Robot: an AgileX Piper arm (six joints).
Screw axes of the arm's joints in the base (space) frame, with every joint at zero. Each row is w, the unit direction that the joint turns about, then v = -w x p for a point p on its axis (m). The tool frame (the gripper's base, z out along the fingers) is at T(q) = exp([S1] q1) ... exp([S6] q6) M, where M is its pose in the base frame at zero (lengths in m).
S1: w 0 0 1 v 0 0 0
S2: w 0 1 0 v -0.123 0 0
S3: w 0 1 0 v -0.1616 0 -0.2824
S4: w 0.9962 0 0.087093 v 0 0.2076 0
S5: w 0 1 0 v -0.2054 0 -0.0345
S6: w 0.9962 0 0.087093 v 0 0.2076 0
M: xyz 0.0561 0 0.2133 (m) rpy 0 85.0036 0 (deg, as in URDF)
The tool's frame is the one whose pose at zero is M.
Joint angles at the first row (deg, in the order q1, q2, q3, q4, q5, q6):
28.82 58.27 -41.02 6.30 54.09 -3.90
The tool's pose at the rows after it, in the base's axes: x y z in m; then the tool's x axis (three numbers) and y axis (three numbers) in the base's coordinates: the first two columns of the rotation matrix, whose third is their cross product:
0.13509 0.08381 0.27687 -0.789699 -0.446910 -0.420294 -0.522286 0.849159 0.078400
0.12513 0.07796 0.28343 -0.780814 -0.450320 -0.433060 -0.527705 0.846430 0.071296
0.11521 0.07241 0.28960 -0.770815 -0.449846 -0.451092 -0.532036 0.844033 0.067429
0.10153 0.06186 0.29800 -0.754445 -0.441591 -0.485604 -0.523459 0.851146 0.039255
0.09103 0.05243 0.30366 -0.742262 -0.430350 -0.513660 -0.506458 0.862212 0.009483
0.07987 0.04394 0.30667 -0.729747 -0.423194 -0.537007 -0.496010 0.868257 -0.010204
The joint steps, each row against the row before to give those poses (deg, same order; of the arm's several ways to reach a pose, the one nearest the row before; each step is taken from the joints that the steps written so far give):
0.00 -3.27 0.00 0.00 2.29 -0.23
0.00 -3.03 0.00 -0.40 2.23 0.01
0.00 -3.04 0.00 -0.17 1.89 0.00
0.00 -4.64 0.00 -2.01 2.30 1.08
0.00 -3.67 0.00 -2.29 1.72 1.32
-0.01 -3.61 0.34 -1.43 1.66 0.63

